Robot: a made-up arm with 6 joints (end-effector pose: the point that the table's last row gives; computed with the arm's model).
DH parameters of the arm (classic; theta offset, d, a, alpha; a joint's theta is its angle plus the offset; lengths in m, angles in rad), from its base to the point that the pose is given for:
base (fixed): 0 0 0 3.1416
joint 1: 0 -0.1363 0.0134 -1.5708
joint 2: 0 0.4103 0.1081 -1.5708
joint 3: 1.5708 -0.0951 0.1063 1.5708
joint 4: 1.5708 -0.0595 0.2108 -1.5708
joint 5: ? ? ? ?
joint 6: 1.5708 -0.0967 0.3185 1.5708
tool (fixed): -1.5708 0.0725 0 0
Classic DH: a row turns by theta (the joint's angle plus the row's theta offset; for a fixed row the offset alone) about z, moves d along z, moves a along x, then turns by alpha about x.
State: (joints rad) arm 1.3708 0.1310 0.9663 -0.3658 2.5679 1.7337
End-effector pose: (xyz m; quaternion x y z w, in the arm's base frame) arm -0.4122 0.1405 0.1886 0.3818 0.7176 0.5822 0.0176
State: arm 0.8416 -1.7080 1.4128 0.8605 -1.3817 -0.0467
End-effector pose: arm 0.2543 -0.2548 0.1339 -0.6579 -0.4838 -0.5764 0.0293
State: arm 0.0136 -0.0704 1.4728 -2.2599 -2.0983 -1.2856
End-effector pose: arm 0.2994 0.0572 0.0749 -0.0695 -0.2533 -0.3375 0.9039
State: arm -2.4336 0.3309 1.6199 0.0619 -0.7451 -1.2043
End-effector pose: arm 0.1770 -0.2252 0.6291 0.4318 -0.2543 -0.8538 0.1414
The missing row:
joint 5: 0 -0.0909 0.3628 -1.5708
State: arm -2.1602 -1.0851 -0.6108 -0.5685 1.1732 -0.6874
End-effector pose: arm -0.4847 -0.0973 0.2406 -0.0923 -0.0004 0.9197 0.3817
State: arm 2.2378 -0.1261 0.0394 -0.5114 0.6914 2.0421
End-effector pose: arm -0.1860 -0.0026 0.2926 0.6161 -0.7104 0.3391 0.0271
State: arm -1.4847 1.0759 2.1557 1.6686 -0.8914 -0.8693
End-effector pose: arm -0.2646 0.0560 0.3653 -0.6395 0.5313 0.5375 0.1410
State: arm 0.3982 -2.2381 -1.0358 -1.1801 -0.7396 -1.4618
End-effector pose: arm -0.6438 -0.2136 -0.6973 -0.4908 0.6818 -0.5171 0.1639
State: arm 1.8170 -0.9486 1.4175 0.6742 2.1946 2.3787
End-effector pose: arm -0.6326 0.0031 0.0026 -0.1505 0.4255 -0.8535 0.2606
